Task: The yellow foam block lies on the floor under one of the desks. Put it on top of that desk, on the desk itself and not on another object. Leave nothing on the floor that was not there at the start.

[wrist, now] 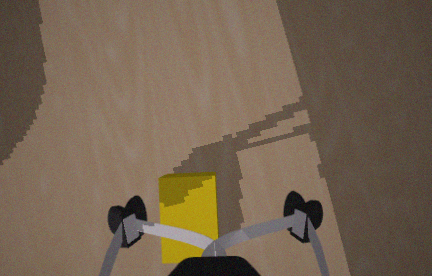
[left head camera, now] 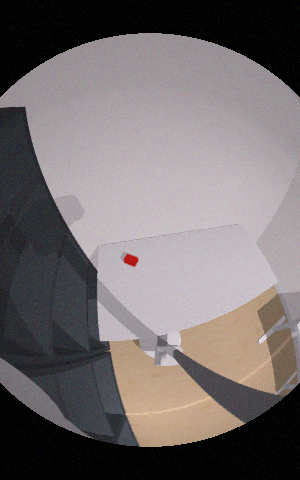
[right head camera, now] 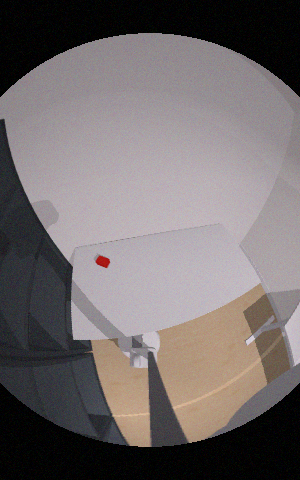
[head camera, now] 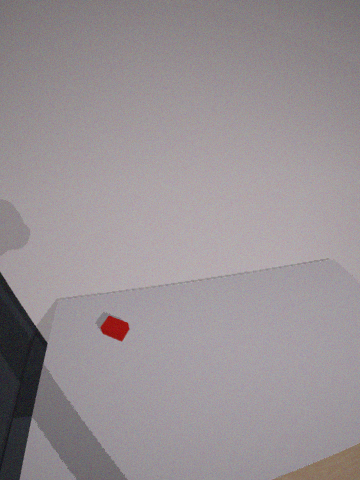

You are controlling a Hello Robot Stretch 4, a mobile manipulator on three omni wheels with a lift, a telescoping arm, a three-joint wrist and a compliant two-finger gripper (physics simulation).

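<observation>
The yellow foam block point(wrist: 188, 220) lies on the wooden floor in the wrist view, low and left of the middle. My gripper point(wrist: 215, 209) is open, its two black fingertips wide apart. The block shows between them, nearer the left fingertip, and the finger linkage and the black gripper body cover its lower right part. Whether the fingertips are level with the block cannot be told. A white desk top point(head camera: 225, 360) point(left head camera: 200, 280) point(right head camera: 175, 280) shows in the three head views. The block does not show in the head views.
A small red block point(head camera: 115, 328) point(left head camera: 131, 260) point(right head camera: 103, 261) lies on the desk near its far left corner. A large dark panelled object point(head camera: 17, 400) point(left head camera: 35, 280) point(right head camera: 30, 290) stands at the left. A white-legged object point(left head camera: 272, 330) point(right head camera: 260, 330) stands at the right.
</observation>
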